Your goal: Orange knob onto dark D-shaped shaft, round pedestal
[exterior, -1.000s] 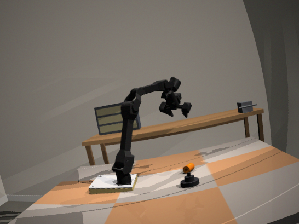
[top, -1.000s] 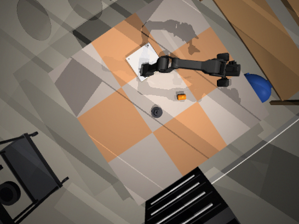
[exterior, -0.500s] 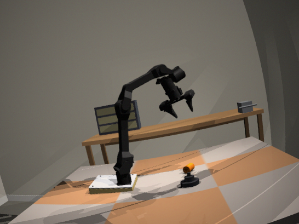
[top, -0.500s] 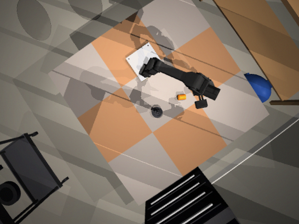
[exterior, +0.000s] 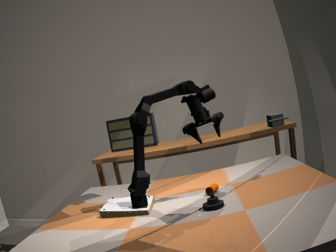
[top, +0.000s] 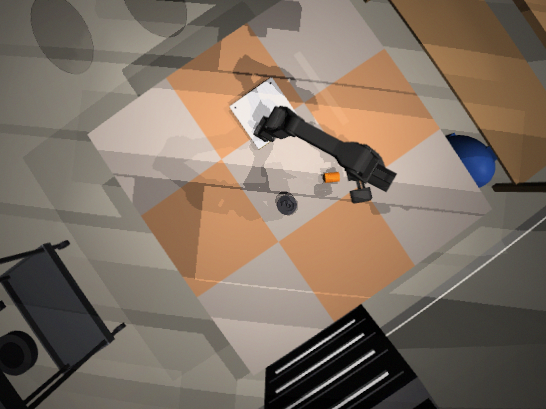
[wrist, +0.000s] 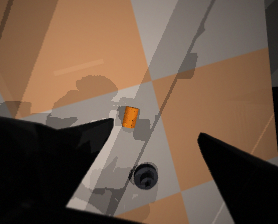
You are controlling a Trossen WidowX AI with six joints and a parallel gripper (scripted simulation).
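My gripper tip is 220 mm above the orange knob, 30 mm past it and 10 mm to the left of it. Round my gripper tip: round dark pedestal: 230 mm to the right, 210 mm below, 80 mm behind.
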